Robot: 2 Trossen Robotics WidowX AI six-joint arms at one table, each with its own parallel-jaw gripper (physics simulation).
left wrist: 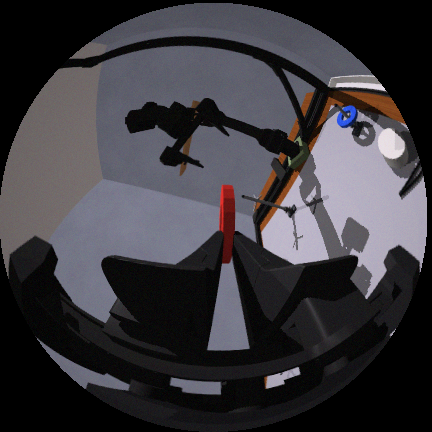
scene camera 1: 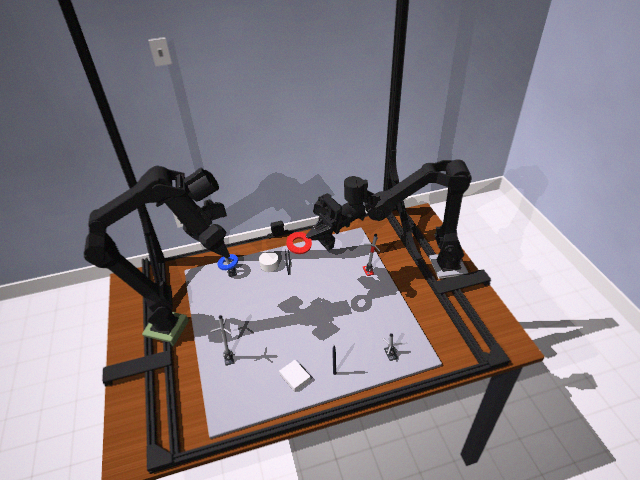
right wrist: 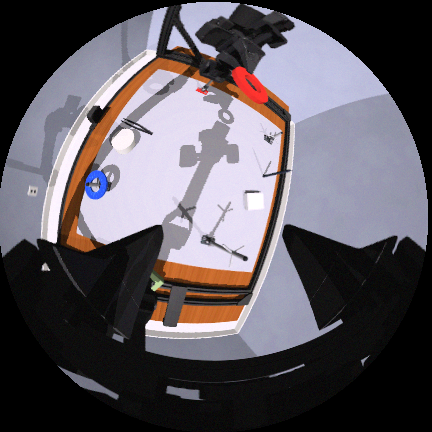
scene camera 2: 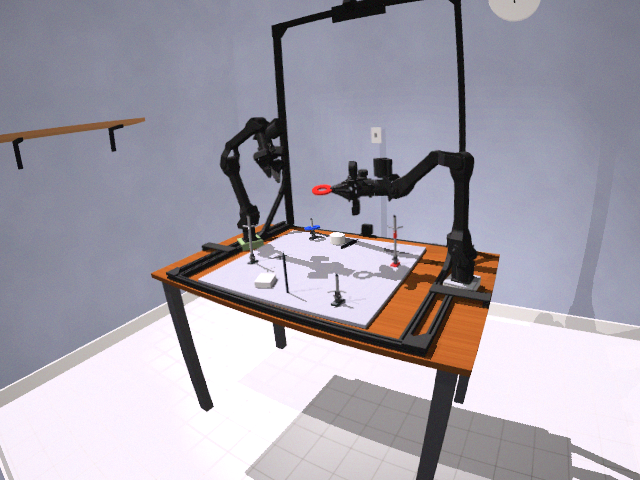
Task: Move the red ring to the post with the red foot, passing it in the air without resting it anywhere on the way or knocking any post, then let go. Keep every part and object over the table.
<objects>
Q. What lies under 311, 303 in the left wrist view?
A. The left gripper.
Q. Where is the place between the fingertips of the right gripper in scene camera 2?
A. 274, 180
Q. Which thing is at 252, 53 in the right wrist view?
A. The left gripper.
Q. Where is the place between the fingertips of the right gripper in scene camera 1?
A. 222, 253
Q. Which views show the left gripper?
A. The left wrist view, scene camera 1, the right wrist view and scene camera 2: all of them.
</objects>
